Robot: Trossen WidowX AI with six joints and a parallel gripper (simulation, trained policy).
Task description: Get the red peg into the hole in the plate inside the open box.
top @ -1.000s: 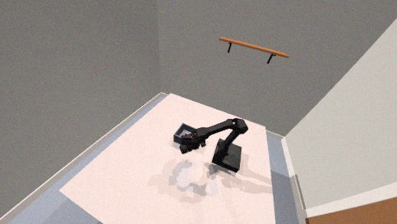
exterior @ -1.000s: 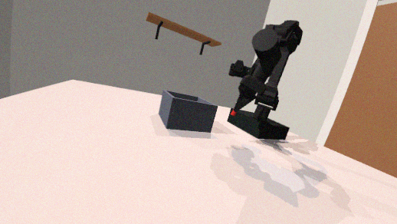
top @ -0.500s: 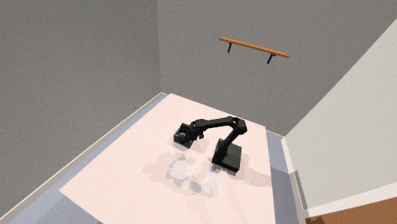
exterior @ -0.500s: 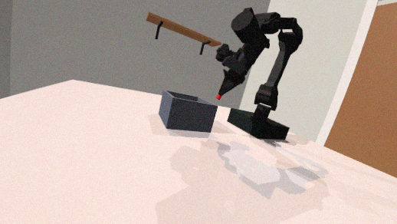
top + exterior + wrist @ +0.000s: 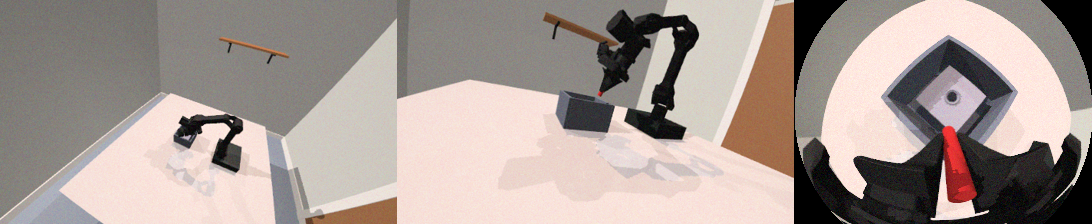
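Now: the plate 30 mm ahead of my gripper tip, 50 mm to the right of it and 90 mm below it. Also, from my gripper tip: dark box: 30 mm ahead, 50 mm to the right, 110 mm below; red peg: 10 mm behind, 10 mm to the left, 20 mm above.
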